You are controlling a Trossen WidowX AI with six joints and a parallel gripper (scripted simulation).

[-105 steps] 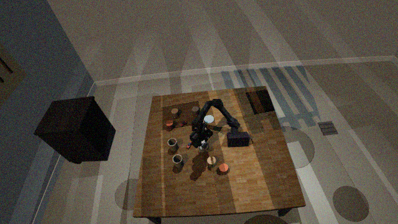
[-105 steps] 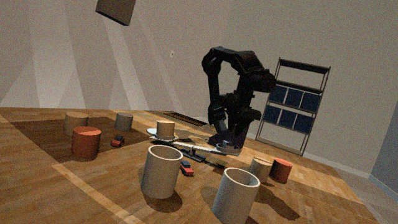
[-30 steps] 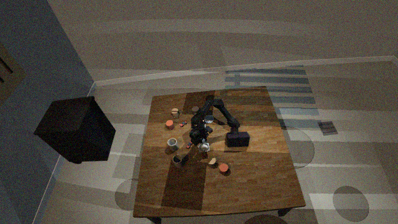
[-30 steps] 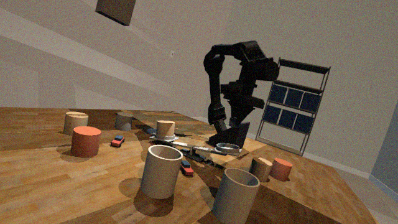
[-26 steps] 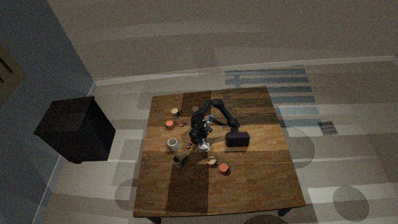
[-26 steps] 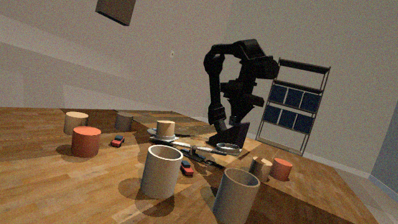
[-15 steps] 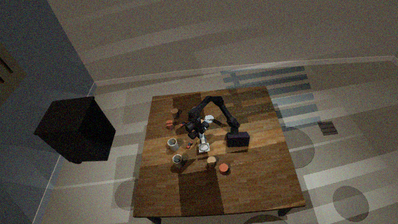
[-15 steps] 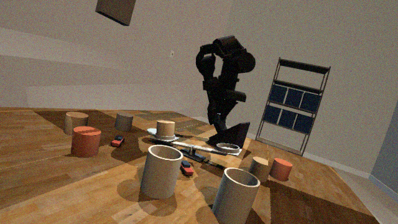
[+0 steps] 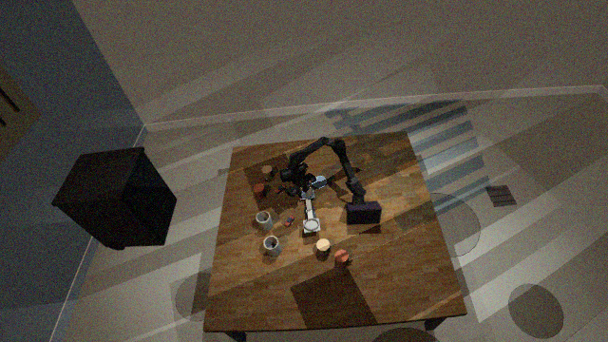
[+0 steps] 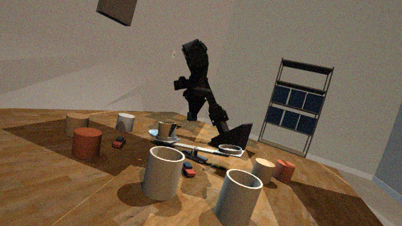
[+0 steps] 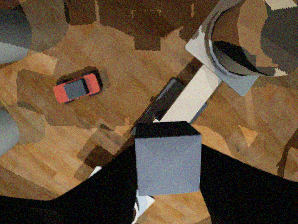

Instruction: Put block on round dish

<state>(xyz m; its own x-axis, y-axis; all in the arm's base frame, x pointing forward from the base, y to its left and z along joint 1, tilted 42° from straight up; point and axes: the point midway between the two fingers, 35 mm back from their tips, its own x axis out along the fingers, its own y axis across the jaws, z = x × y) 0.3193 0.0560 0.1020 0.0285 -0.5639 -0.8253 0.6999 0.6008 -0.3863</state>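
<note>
Now: gripper tip 9 cm past the round pale dish, 21 cm to the left of it and 14 cm above it. Also, from my gripper tip: balance beam: 3 cm behind, 3 cm to the left, 11 cm below; then grey cup: 3 cm ahead, 28 cm to the right, 11 cm below.
</note>
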